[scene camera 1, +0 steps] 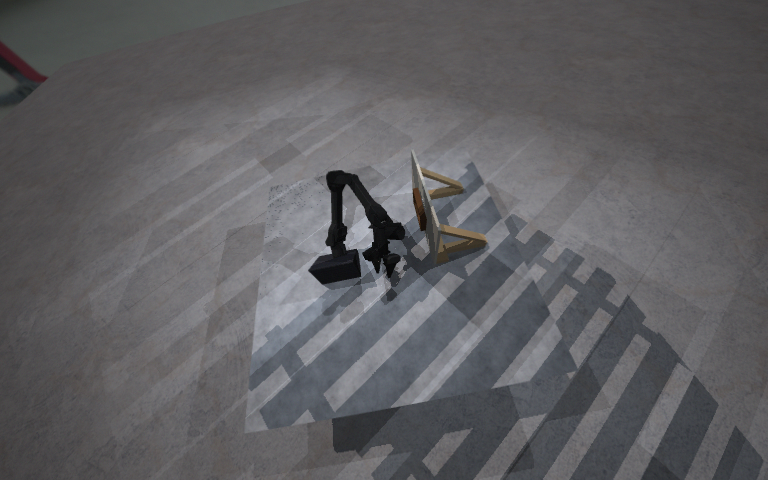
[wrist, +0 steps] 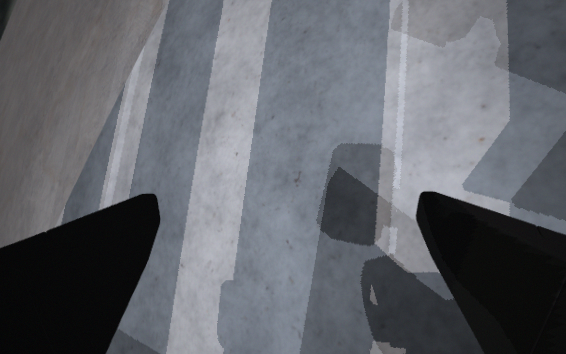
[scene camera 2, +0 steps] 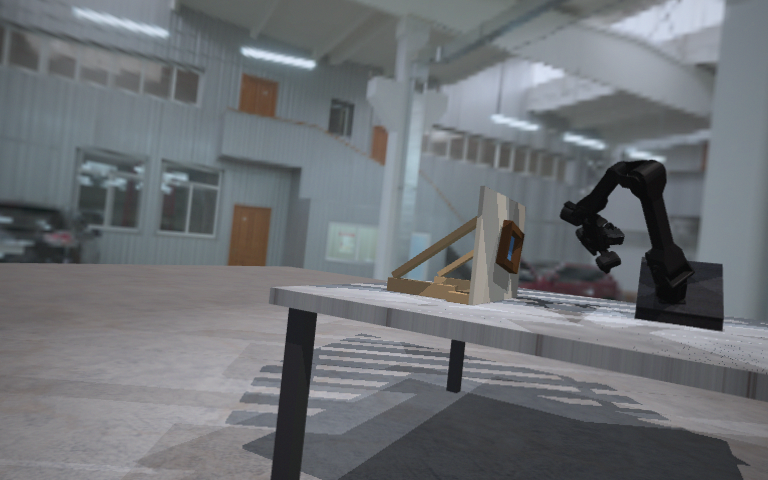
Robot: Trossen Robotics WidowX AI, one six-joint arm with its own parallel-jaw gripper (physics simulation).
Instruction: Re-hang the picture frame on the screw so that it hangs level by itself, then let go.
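Seen in the pictures: gripper, fingertip midpoint: [scene camera 1: 383, 275] [wrist: 289, 206]; arm's base at its link origin: [scene camera 1: 339, 255] [scene camera 2: 670, 294].
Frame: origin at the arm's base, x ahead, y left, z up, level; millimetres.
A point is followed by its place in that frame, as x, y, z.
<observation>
The picture frame [scene camera 1: 419, 209] {415, 23, 140} [scene camera 2: 502, 247] {440, 145, 81}, brown with a blue picture, is against the front of the pale upright board [scene camera 1: 416, 169] {462, 194, 208} [scene camera 2: 485, 243] {468, 252, 85}. In the scene camera 2 view its sides look slanted against the board's edges; the exact tilt is hard to tell. The screw does not show. My gripper [scene camera 1: 384, 273] {175, -196, 64} [scene camera 2: 608, 263] {175, -196, 64} [wrist: 289, 206] {175, -196, 64} is open and empty, pointing down above the table, in front of the board and apart from the frame. The frame does not show in the wrist view.
Wooden struts [scene camera 1: 461, 232] {561, -116, 76} [scene camera 2: 434, 249] {606, 249, 55} brace the board from behind. My arm's black base box [scene camera 1: 336, 268] {-13, -100, 67} [scene camera 2: 702, 294] {-73, -1, 10} stands on the table [scene camera 1: 339, 390] {-125, -551, -76} [scene camera 2: 424, 316] {511, 597, -81} [wrist: 300, 100] {122, -333, -76}, on the board's front side. A table edge crosses the left of the wrist view.
</observation>
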